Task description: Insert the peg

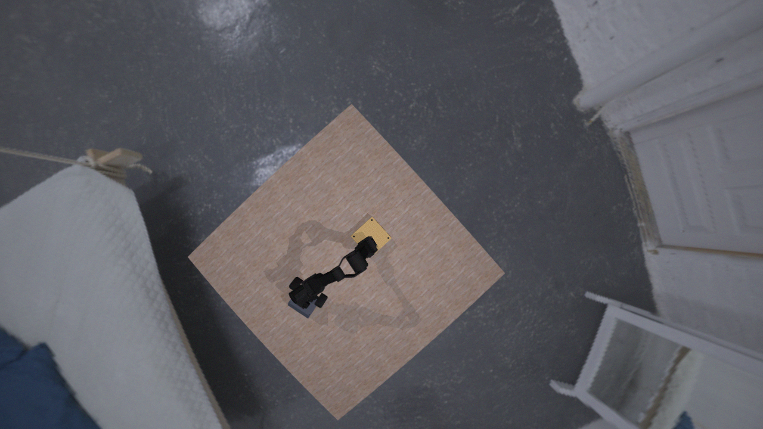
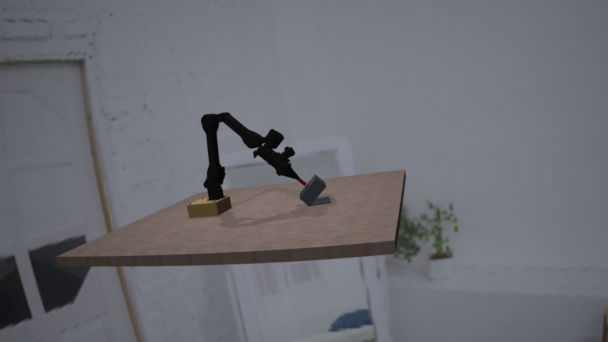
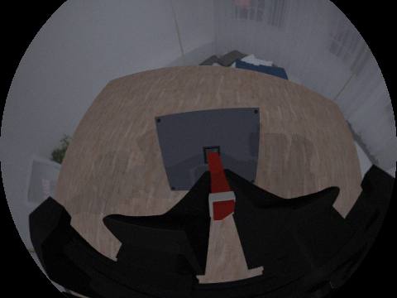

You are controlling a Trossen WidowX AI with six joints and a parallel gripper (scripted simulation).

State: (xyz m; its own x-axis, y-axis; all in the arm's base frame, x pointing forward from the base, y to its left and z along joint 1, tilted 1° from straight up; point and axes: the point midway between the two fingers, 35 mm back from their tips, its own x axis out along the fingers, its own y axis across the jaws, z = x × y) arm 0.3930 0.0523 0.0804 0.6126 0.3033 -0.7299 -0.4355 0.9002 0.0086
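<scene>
Right now the red peg is 1 cm behind my gripper tip and 1 cm above it. Also, from my gripper tip: grey sloped panel: 6 cm below, 5 cm ahead, 2 cm to the left.
</scene>
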